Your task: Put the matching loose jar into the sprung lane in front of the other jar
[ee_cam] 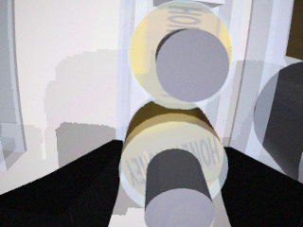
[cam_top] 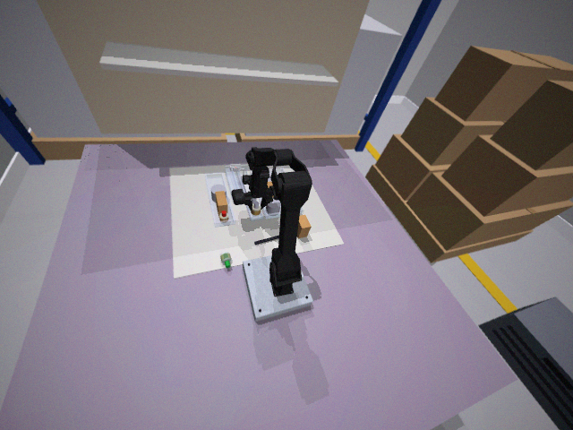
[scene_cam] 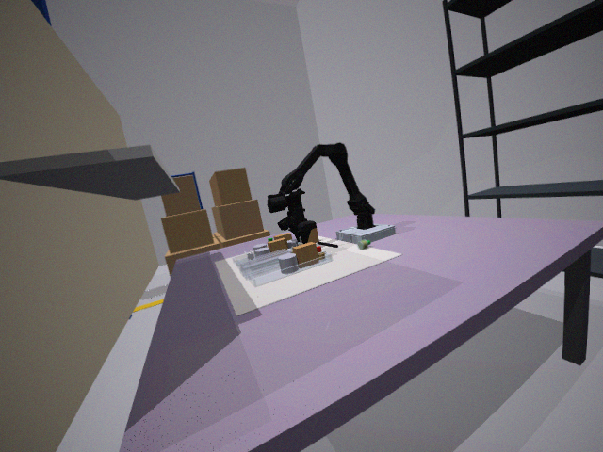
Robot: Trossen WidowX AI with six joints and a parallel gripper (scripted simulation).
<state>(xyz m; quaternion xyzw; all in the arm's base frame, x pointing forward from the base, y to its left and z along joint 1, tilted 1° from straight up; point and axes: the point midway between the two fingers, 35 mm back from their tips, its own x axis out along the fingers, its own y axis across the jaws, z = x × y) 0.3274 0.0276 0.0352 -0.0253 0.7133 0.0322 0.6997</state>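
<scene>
Now: gripper tip 130 mm past the black rod, 40 mm to the left of it and 30 mm above it.
</scene>
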